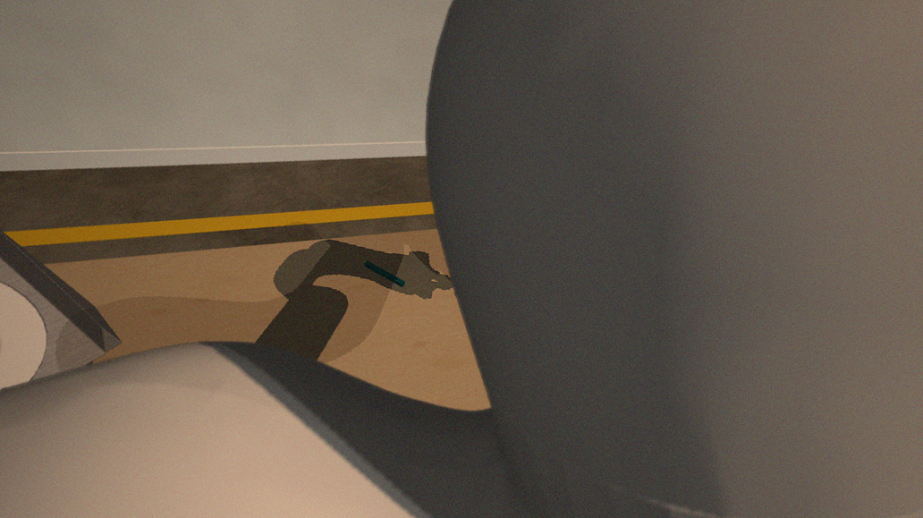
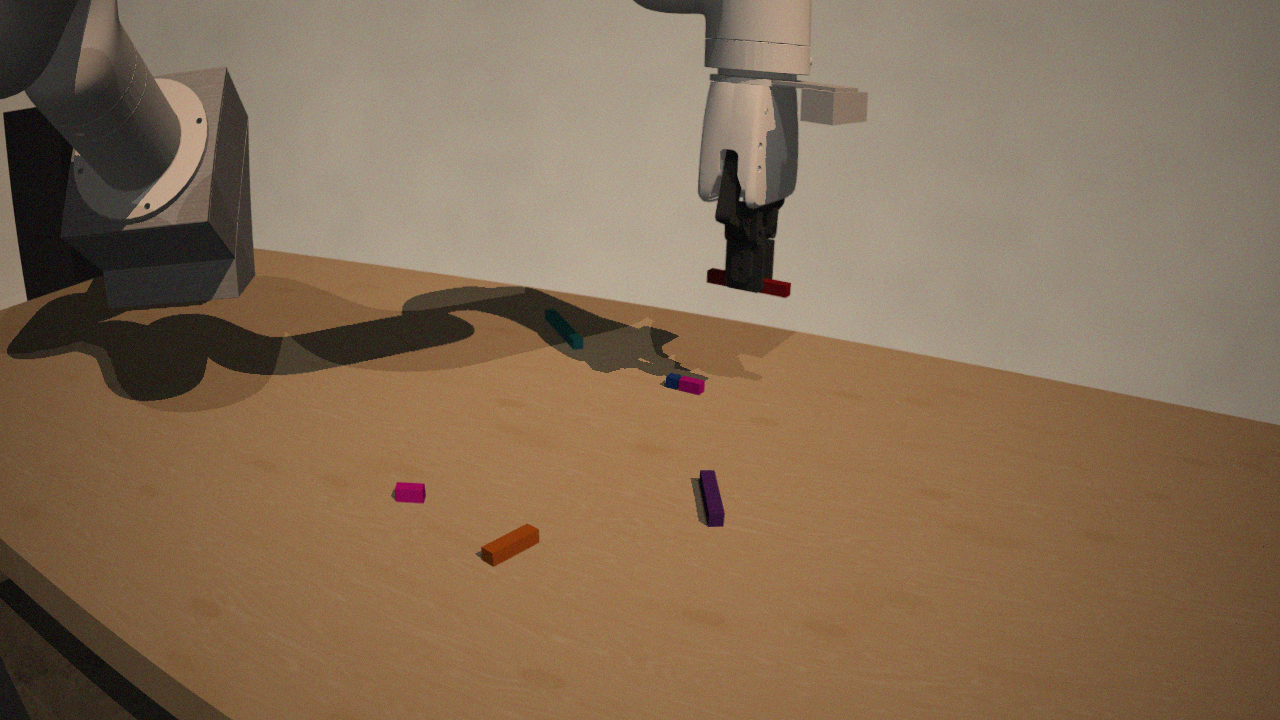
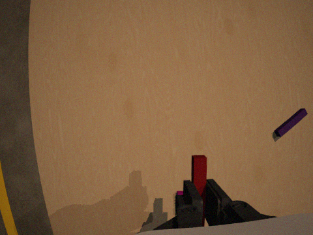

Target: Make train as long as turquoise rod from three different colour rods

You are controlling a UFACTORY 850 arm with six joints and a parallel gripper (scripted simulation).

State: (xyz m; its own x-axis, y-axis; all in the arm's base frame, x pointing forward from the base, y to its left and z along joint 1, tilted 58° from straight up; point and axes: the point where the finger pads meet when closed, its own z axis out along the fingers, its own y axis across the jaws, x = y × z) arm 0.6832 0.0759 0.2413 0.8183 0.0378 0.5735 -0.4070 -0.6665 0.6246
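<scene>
Right now the blue rod is 120 mm below my hand, 60 mm behind it and 30 mm to the left of it. Also, from my hand: purple rod 170 mm to the right, 120 mm below, 30 mm behind; red rod 20 mm below; turquoise rod 170 mm behind, 160 mm to the left, 120 mm below.
</scene>
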